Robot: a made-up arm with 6 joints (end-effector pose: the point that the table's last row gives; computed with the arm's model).
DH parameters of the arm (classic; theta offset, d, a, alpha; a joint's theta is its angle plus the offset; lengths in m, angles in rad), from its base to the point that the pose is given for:
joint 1: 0 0.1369 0 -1.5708
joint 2: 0.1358 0 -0.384 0
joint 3: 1.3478 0 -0.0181 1.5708
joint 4: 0 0.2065 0 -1.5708
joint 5: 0 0 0.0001 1.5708
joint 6: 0 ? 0 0
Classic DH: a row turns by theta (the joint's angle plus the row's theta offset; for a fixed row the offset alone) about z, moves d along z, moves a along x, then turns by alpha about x.
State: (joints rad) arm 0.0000 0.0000 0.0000 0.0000 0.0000 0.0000
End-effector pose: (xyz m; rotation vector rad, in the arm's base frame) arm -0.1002 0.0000 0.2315 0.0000 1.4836 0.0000
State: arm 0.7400 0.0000 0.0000 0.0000 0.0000 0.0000
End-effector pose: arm -0.0740 -0.0676 0.2315 -0.5469 1.4101 0.5968
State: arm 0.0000 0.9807 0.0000 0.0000 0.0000 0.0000
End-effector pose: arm 0.0228 0.0000 0.2728 0.0000 2.4643 0.0000
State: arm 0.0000 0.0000 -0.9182 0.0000 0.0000 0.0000
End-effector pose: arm -0.2441 0.0000 0.4374 0.0000 0.5654 0.0000
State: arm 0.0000 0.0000 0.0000 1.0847 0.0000 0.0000
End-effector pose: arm -0.1002 0.0001 0.2315 0.7981 1.3244 0.8709
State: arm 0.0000 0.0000 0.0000 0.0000 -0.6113 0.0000
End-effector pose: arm -0.1178 0.0000 0.2740 0.0000 0.8723 0.0000
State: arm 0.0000 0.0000 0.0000 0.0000 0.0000 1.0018
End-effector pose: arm -0.1002 0.0000 0.2315 0.7380 1.3481 0.8054
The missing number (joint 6, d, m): 0.0764
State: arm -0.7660 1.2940 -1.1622 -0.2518 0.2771 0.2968
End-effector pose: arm 0.1590 -0.1602 0.5024 0.8094 1.7421 -0.5479
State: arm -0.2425 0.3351 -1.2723 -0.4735 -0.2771 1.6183
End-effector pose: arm -0.2190 0.0640 0.5694 0.1012 0.3193 0.9283
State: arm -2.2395 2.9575 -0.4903 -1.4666 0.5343 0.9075
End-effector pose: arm -0.1521 -0.1299 -0.0426 -1.5431 -1.7497 -0.9465
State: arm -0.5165 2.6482 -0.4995 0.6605 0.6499 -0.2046
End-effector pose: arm 0.2031 -0.0827 0.0443 -1.0862 -1.8055 -0.5009
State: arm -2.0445 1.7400 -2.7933 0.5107 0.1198 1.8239
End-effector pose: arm -0.0982 -0.2014 0.7640 0.4709 -0.2640 0.2957
